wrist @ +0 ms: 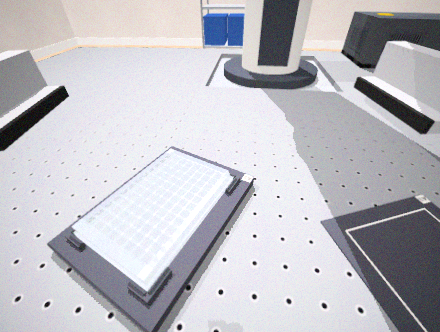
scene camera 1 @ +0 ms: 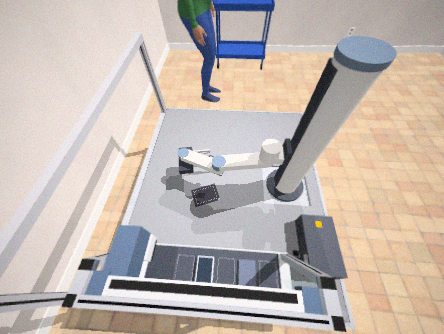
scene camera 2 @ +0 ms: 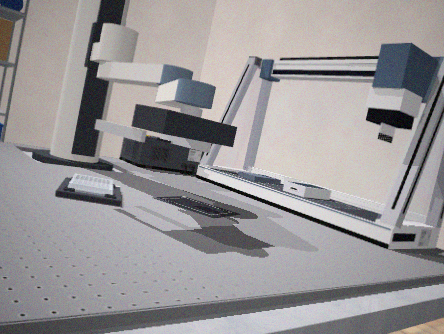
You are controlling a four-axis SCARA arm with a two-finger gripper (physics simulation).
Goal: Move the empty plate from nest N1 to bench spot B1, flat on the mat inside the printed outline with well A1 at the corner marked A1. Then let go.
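Places are measured from the arm's base along level axes (x ahead, y left, z up), in centimetres.
Pixels of known places: gripper, fingertip midpoint: (wrist: 214, 68); arm's base, link origin: (wrist: 268, 73) (scene camera 1: 284, 185) (scene camera 2: 73, 163).
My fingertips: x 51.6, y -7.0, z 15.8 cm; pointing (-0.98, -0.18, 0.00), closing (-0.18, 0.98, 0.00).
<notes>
Ahead of a thing's pixels: the offset from my fingertips to its top centre. "pt": to the spot under its first point.
The clear, pale plate {dx -1.8, dy -5.6, dz -11.9 cm} (scene camera 2: 92, 183) (wrist: 155, 215) sits flat in the dark nest N1 {dx -1.8, dy -5.6, dz -12.7 cm} (scene camera 2: 65, 194) (wrist: 202, 241), between its corner clips. A small white label marks the nest's far right corner in the wrist view. The dark mat of B1 {dx +2.8, dy +18.6, dz -14.3 cm} (scene camera 1: 205, 195) (scene camera 2: 200, 204) (wrist: 400, 265) has a thin white outline and bears no plate; its white corner tag {pt dx -6.6, dy +21.1, dz -14.3 cm} (wrist: 423, 199) shows in the wrist view. My gripper (scene camera 1: 206, 161) (scene camera 2: 162, 144) (wrist: 214, 68) is open and empty, held above the bench. The plate lies below and between the fingers in the wrist view. The arm hides the nest in scene camera 1.
The arm's column (scene camera 1: 325, 115) (scene camera 2: 75, 80) (wrist: 275, 35) stands on the bench. A dark grey box (scene camera 1: 322, 245) (scene camera 2: 150, 154) (wrist: 395, 37) and a framed deck machine (scene camera 1: 200, 290) (scene camera 2: 300, 215) stand beyond B1. A person (scene camera 1: 202, 45) stands off the bench near a blue cart (scene camera 1: 242, 50).
</notes>
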